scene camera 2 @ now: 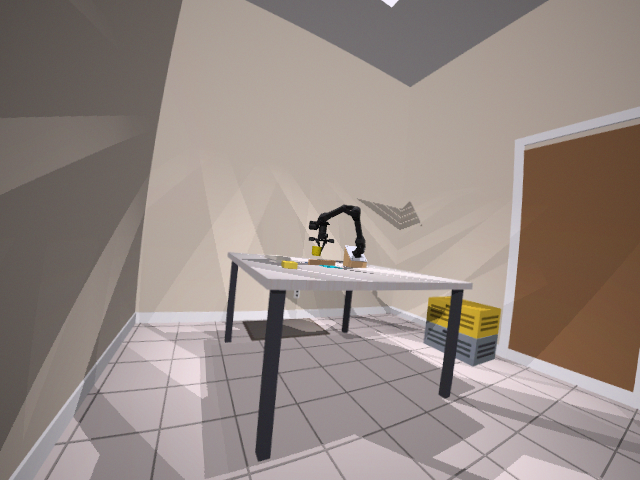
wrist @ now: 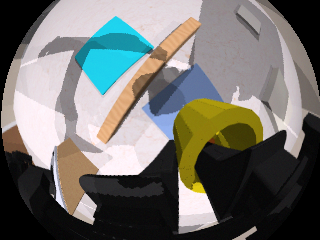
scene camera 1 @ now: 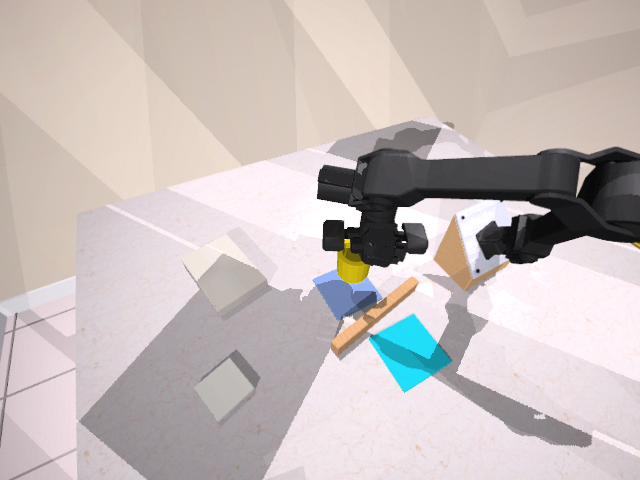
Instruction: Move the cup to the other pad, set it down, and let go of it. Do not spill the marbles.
I see my gripper (scene camera 1: 367,264), a yellow cup (scene camera 1: 349,271), a cyan pad (scene camera 1: 410,353) and a wooden bar (scene camera 1: 371,318).
The yellow cup also shows in the wrist view (wrist: 235,127). My gripper is seen too in the wrist view (wrist: 180,142). The cyan pad also shows in the wrist view (wrist: 113,49).
